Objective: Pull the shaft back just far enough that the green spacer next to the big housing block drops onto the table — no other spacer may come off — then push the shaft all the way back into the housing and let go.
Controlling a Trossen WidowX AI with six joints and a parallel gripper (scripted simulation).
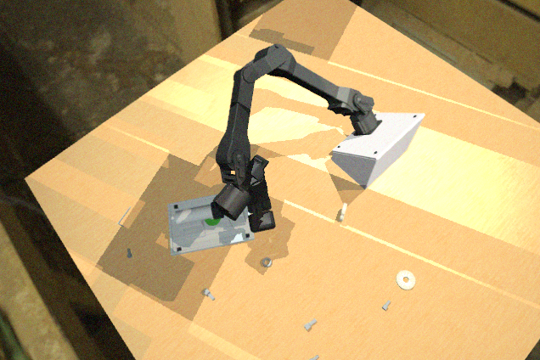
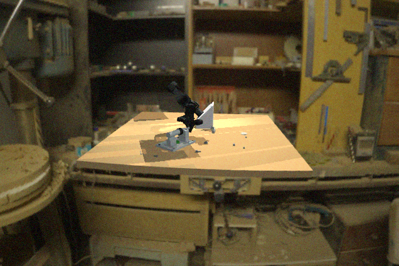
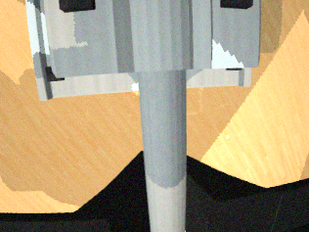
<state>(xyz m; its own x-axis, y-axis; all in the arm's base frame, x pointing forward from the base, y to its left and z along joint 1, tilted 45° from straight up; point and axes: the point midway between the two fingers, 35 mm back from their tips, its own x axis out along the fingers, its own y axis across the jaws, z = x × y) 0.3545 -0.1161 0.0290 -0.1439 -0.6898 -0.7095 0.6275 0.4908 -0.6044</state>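
My gripper tip is 60 mm short of the grey shaft, 50 mm to the left of it and 30 mm below it. Also, from my gripper tip: green spacer (100 mm ahead, 90 mm to the right, 30 mm below); then allen key (300 mm to the right, 270 mm ahead, 40 mm below).
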